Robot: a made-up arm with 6 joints. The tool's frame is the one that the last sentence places.
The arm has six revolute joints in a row. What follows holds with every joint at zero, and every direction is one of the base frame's.
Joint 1 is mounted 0.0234 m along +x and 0.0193 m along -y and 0.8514 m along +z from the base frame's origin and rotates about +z.
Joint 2 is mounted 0.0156 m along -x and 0.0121 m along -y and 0.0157 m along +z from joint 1 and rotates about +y.
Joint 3 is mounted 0.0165 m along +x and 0.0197 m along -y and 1.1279 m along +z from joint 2 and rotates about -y.
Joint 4 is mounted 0.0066 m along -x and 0.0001 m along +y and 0.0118 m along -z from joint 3 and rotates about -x.
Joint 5 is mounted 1.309 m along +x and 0.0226 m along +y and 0.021 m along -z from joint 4 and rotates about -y.
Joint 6 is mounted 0.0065 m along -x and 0.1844 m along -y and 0.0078 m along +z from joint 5 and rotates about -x.
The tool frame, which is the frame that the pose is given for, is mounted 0.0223 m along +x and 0.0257 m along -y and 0.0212 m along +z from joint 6; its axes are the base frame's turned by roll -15.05, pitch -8.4 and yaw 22.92 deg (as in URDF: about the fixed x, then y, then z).
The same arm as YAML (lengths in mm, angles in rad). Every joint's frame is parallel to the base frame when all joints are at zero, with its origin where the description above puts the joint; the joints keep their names.
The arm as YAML. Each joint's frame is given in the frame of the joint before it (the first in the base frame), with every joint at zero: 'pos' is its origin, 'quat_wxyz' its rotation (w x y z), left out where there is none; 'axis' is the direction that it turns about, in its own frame. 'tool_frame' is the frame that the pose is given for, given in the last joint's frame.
length_unit: mm
angle_unit: rad
joints:
  - joint: joint 1
    pos: [23.4, -19.3, 851.4]
    axis: [0.0, 0.0, 1.0]
  - joint: joint 2
    pos: [-15.6, -12.1, 15.7]
    axis: [0.0, 1.0, 0.0]
  - joint: joint 3
    pos: [16.5, -19.7, 1127.9]
    axis: [0.0, -1.0, 0.0]
  - joint: joint 4
    pos: [-6.6, 0.1, -11.8]
    axis: [-1.0, 0.0, 0.0]
  - joint: joint 5
    pos: [1309.0, 22.6, -21.0]
    axis: [0.0, -1.0, 0.0]
  - joint: joint 6
    pos: [-6.5, -184.4, 7.8]
    axis: [-1.0, 0.0, 0.0]
tool_frame:
  pos: [22.3, -25.7, 21.2]
  quat_wxyz: [0.970919, -0.113577, -0.097109, 0.187044]

